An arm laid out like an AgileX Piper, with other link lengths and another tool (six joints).
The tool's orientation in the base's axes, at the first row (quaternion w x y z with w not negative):
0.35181 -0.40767 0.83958 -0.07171
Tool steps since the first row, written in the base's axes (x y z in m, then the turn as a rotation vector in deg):
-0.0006 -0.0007 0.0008 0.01 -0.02 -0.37
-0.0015 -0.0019 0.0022 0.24 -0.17 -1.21
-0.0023 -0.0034 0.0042 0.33 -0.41 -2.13
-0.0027 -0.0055 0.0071 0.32 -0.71 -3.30
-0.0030 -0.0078 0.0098 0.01 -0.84 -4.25
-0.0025 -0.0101 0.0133 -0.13 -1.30 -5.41
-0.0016 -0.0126 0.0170 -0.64 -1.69 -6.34
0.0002 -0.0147 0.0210 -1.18 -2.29 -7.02
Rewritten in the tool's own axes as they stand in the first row. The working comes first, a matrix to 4 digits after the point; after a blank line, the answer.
The tool's axes in the first row as the columns of a matrix, in the base's axes (used below as rounded here):
-0.4201 -0.6341 0.6492
-0.7350 0.6573 0.1664
-0.5323 -0.4073 -0.7422

0.0003 -0.0004 -0.0011 0.21 0.13 0.28
0.0009 -0.0012 -0.0029 0.67 0.23 1.03
0.0012 -0.0025 -0.0052 1.30 0.39 1.73
0.0014 -0.0048 -0.0079 2.14 0.67 2.54
0.0018 -0.0072 -0.0105 2.88 1.17 3.02
0.0014 -0.0105 -0.0132 3.89 1.43 3.71
0.0009 -0.0142 -0.0158 4.89 1.88 4.01
-0.0005 -0.0183 -0.0179 5.92 2.10 4.06

